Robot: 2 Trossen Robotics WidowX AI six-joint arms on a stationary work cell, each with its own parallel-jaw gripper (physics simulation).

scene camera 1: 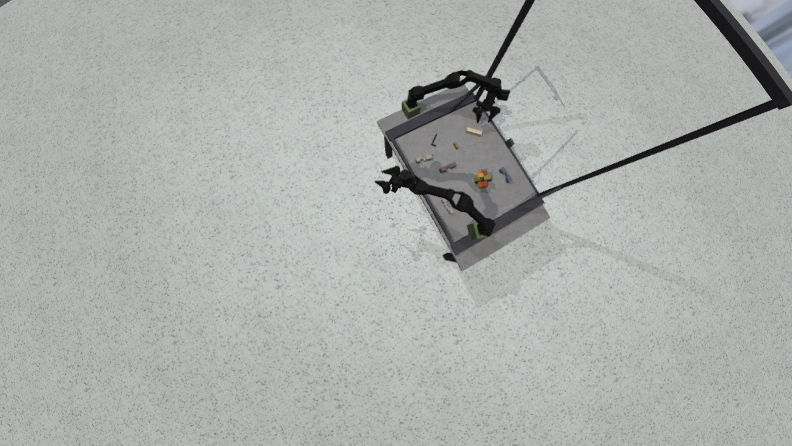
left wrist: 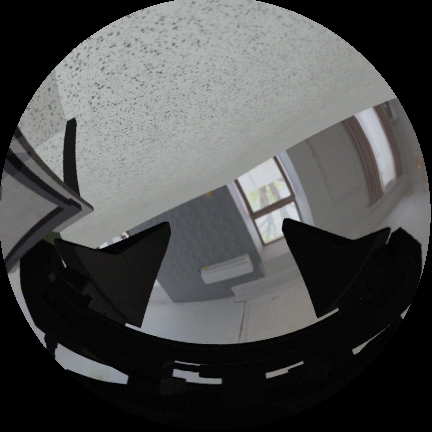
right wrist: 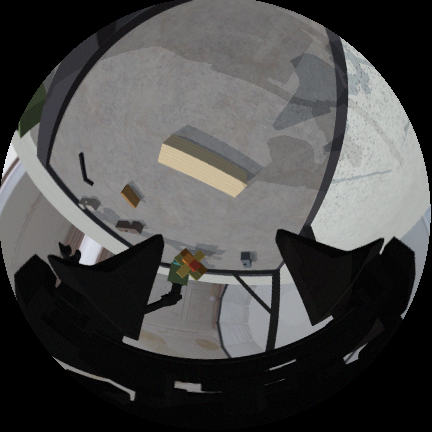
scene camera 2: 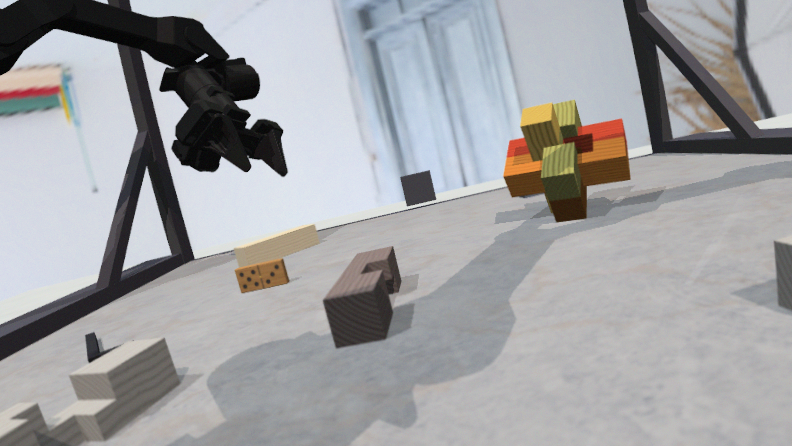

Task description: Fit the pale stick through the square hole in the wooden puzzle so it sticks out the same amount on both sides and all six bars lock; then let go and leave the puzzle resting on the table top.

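Places are measured from the left arm's base along level axes (x right, y ahead, z up), in metres.
Pixels of known places: left gripper, fingertip midpoint: (scene camera 1: 378,176) (left wrist: 227,225) (right wrist: 60,246); right gripper, fingertip midpoint: (scene camera 1: 482,122) (right wrist: 220,238) (scene camera 2: 268,172); left arm's base at its link origin: (scene camera 1: 482,229) (right wrist: 176,283); right arm's base at its link origin: (scene camera 1: 411,104).
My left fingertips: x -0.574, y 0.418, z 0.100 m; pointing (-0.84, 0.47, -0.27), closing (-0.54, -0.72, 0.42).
Note:
Ahead of a thing's pixels: the offset from my left fingertips to its top centre. Level surfaces: height alone.
The pale stick {dx +0.742, dy +0.285, dz -0.189 m} (scene camera 1: 474,131) (scene camera 2: 277,243) (right wrist: 205,167) lies flat on the grey table top {dz -0.217 m} (scene camera 1: 487,152) (right wrist: 225,100), apart from the puzzle. The wooden puzzle (scene camera 1: 482,178) (scene camera 2: 562,166) (right wrist: 191,264), with yellow, olive, red, orange and brown bars crossed together, stands on the table; its square hole cannot be made out. My right gripper (scene camera 1: 484,120) (scene camera 2: 266,172) (right wrist: 220,238) is open and empty, above the table near the stick. My left gripper (scene camera 1: 380,177) (left wrist: 227,225) is open and empty, out beyond the table's left edge in scene camera 1.
A domino {dx +0.582, dy +0.203, dz -0.193 m} (scene camera 1: 455,145) (scene camera 2: 262,275) (right wrist: 130,195) lies near the stick. A dark brown notched bar {dx +0.482, dy +0.050, dz -0.189 m} (scene camera 1: 447,166) (scene camera 2: 360,299), a whitish notched bar {dx +0.333, dy +0.144, dz -0.189 m} (scene camera 1: 424,159) (scene camera 2: 127,371), a blue-grey piece {dx +0.885, dy -0.077, dz -0.189 m} (scene camera 1: 505,175) (right wrist: 246,259) and a black L-shaped piece {dx +0.453, dy +0.274, dz -0.209 m} (scene camera 1: 433,140) (right wrist: 84,169) lie around.

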